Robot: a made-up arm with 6 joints.
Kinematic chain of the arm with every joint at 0, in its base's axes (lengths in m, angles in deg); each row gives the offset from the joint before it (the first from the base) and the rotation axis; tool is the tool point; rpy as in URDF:
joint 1: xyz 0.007 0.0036 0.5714 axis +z
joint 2: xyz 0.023 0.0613 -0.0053 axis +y
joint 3: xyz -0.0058 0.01 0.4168 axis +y
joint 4: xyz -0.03 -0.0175 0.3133 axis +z
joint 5: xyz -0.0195 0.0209 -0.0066 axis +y
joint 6: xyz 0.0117 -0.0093 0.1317 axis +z
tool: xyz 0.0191 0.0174 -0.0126 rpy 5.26 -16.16 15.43
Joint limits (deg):
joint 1: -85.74..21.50
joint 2: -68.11..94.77
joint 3: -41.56..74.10
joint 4: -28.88..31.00
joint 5: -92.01..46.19
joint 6: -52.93..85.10
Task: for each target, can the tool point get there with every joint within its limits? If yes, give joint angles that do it. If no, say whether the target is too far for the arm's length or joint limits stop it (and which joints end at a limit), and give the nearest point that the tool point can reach.
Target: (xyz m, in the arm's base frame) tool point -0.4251 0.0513 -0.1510
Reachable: no: joint limits stop it (at a limit: joint 2, joint 3, joint 5) | nearest point -0.6026 0.0709 0.4439 | short by 0.621 m
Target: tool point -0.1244 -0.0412 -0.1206
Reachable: no: joint limits stop it (at a limit: joint 1, joint 2, joint 3, joint 4, joint 5) | nearest point 0.0693 -0.4430 0.1689 | short by 0.532 m
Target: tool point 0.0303 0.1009 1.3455
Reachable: yes | joints -39.89 -26.09 46.49 -2.42 7.97 67.77
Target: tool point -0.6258 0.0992 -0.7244
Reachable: no: too far | nearest point -0.6260 0.0992 0.4403 | short by 1.165 m
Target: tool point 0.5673 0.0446 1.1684
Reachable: yes | joints -3.29 56.75 -31.96 -15.97 15.37 7.41
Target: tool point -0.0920 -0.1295 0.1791
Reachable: no: joint limits stop it (at a limit: joint 1, joint 2, joint 3, joint 4, joint 5) | nearest point 0.0629 -0.4453 0.1706 | short by 0.352 m
